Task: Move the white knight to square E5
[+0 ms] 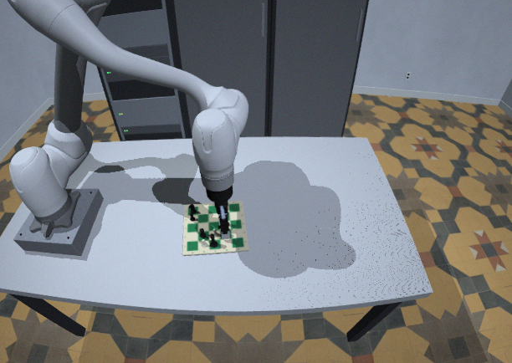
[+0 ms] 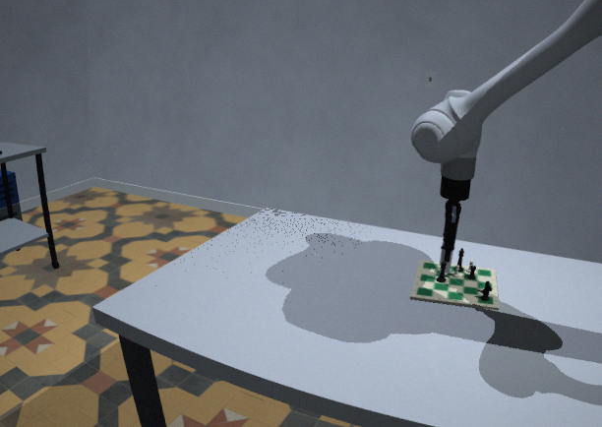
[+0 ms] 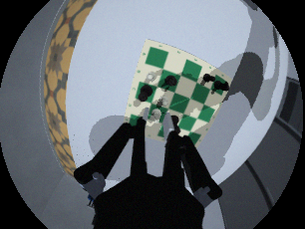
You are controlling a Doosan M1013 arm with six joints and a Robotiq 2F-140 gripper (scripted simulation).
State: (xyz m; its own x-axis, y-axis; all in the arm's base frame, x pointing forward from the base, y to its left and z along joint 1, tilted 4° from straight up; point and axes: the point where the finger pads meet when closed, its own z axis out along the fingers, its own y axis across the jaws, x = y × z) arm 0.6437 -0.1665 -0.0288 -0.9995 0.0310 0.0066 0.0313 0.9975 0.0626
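The white knight is 30 mm below my hand. The rest, counted from my hand: green-and-cream chessboard: 30 mm behind, 40 mm to the left, 50 mm below.
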